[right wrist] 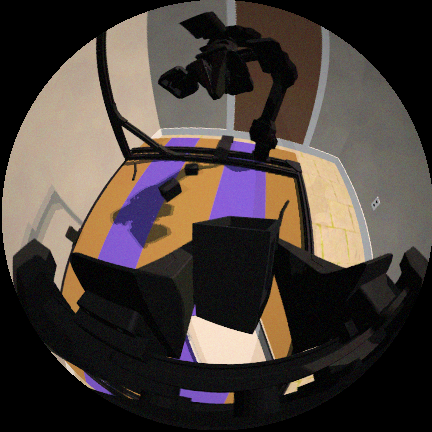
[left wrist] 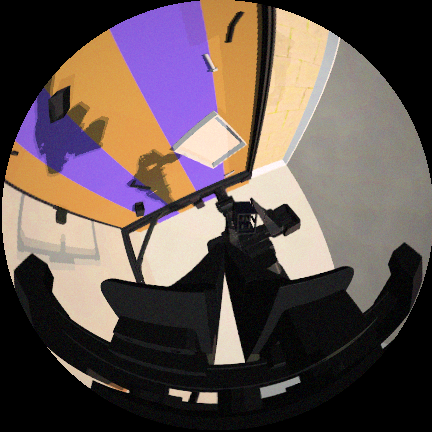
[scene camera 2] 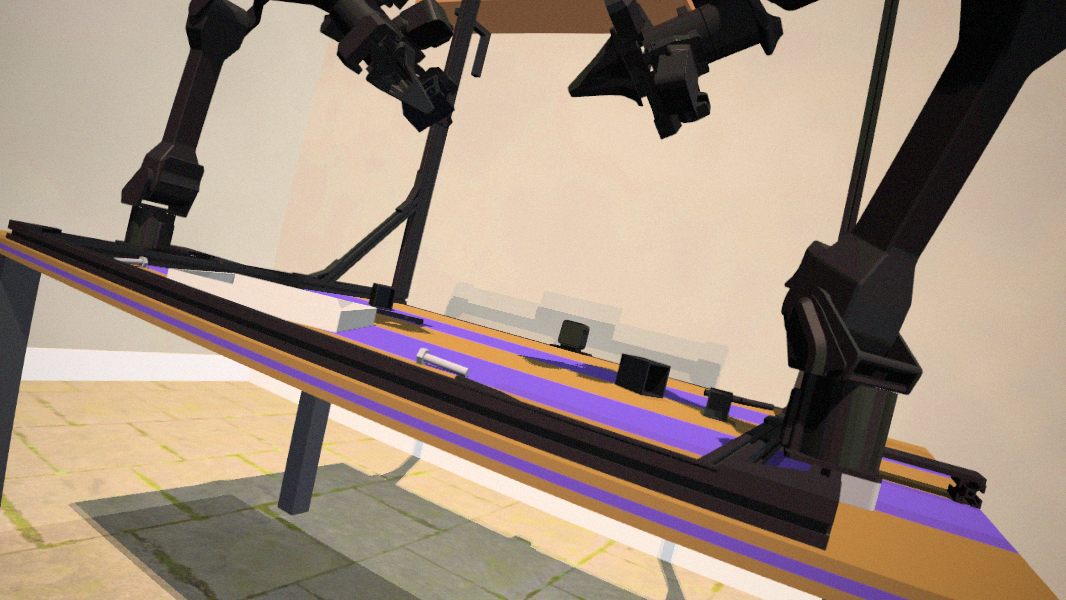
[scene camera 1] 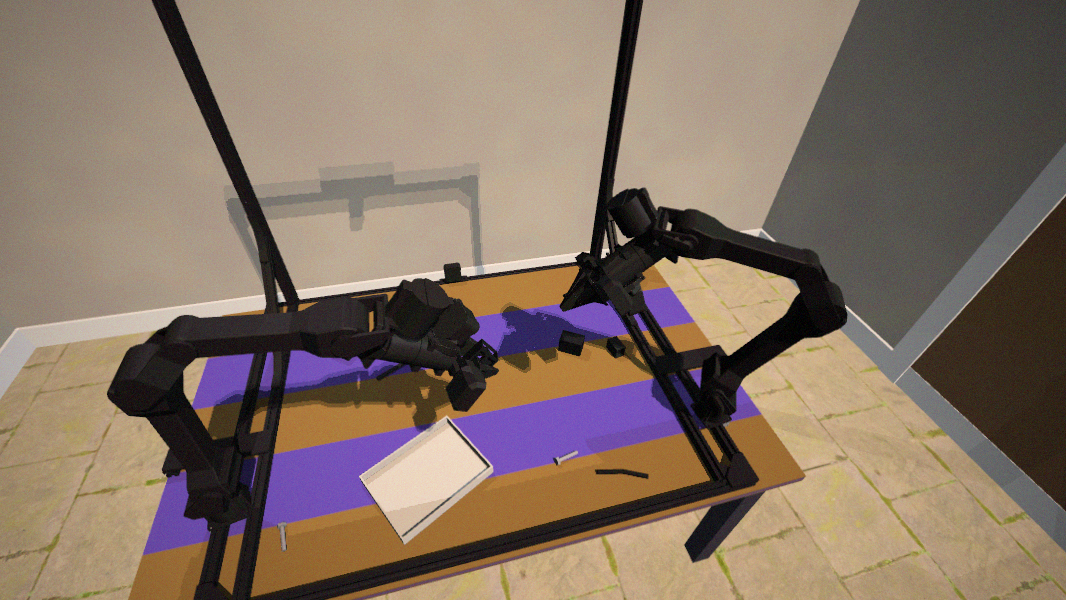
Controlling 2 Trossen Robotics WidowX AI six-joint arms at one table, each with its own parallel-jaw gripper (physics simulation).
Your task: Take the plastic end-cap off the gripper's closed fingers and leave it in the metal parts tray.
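Pixels of known places: left gripper, between the fingertips: [right wrist: 214, 96] [left wrist: 222, 248] [scene camera 2: 569, 92] [scene camera 1: 561, 309]; right gripper, between the fingertips: [right wrist: 238, 242] [left wrist: 238, 204] [scene camera 2: 440, 118] [scene camera 1: 492, 362]; left arm's base, origin of its link: [right wrist: 260, 155] [scene camera 2: 829, 462] [scene camera 1: 710, 412]; right arm's base, origin of its link: [left wrist: 218, 189] [scene camera 2: 145, 248] [scene camera 1: 229, 507].
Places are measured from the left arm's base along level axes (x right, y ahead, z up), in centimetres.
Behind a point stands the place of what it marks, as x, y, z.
Note:
The end-cap [scene camera 1: 486, 354] @[9.1, 47.0, 27.6] [scene camera 2: 438, 90] @[8.3, 45.6, 26.5] [left wrist: 245, 220] @[10.1, 48.8, 26.2] [right wrist: 235, 275] @[10.6, 48.7, 27.3] is a black, hollow, square-sided piece. My right gripper [right wrist: 238, 242] @[10.2, 45.8, 23.8] is shut on it, fingers at its two sides, and holds it in the air. In scene camera 1 it shows above and behind the white tray [scene camera 1: 425, 477] @[7.4, 61.0, -1.6] [scene camera 2: 276, 299] @[1.4, 54.9, 0.0] [left wrist: 210, 141] @[7.9, 60.1, -1.6], whose inside shows no parts. The tray [right wrist: 225, 340] @[8.8, 58.6, -1.6] also shows below the cap in the right wrist view. My left gripper [scene camera 1: 565, 306] @[13.2, 32.3, 29.4] [scene camera 2: 572, 90] @[13.2, 32.3, 29.4] [left wrist: 222, 248] @[13.2, 32.3, 29.4] [right wrist: 214, 96] @[13.2, 32.3, 29.4] is shut on nothing, its bare fingertips raised and apart from the cap.
A black block [scene camera 1: 571, 342] @[27.2, 21.3, 2.2] [scene camera 2: 643, 374] @[25.8, 19.8, 0.5] [left wrist: 60, 105] @[27.6, 21.2, 2.2] [right wrist: 170, 189] @[27.6, 21.9, 1.7] and a smaller one [scene camera 1: 616, 346] @[23.2, 10.9, 1.1] [scene camera 2: 718, 403] @[23.4, 10.3, -0.2] [right wrist: 191, 169] @[23.7, 11.6, 0.4] lie right of the middle. A bolt [scene camera 1: 566, 457] @[1.7, 33.7, -1.0] [scene camera 2: 441, 362] @[1.6, 33.5, -1.2] and a bent black strip [scene camera 1: 621, 473] @[-5.0, 24.7, -1.4] lie right of the tray, another bolt [scene camera 1: 282, 536] @[4.8, 86.4, -1.0] left.

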